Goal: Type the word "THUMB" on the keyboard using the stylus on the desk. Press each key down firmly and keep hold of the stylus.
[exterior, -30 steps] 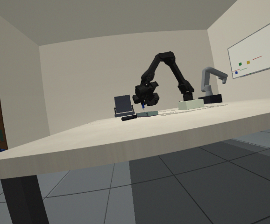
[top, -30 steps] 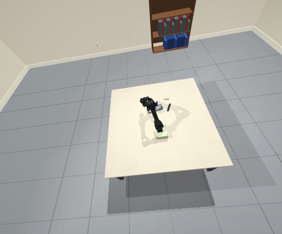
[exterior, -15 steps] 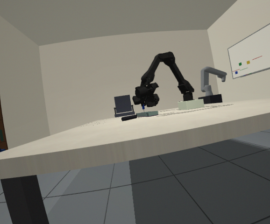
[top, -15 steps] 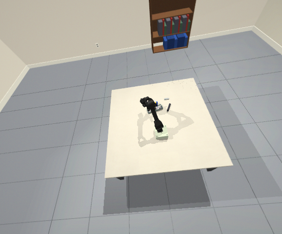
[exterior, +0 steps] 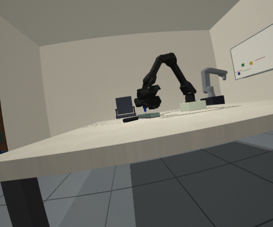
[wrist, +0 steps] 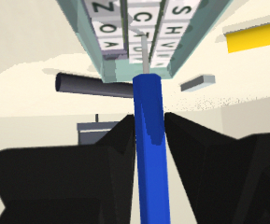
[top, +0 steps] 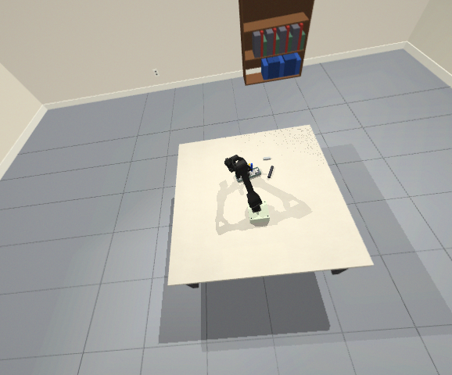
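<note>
The blue stylus is 10 mm below my gripper tip. From my gripper tip the other things lie so: white pen (120 mm ahead, 60 mm below); then small grey block (170 mm to the right, 120 mm ahead, 60 mm below); then grey stylus tip (50 mm below).
</note>
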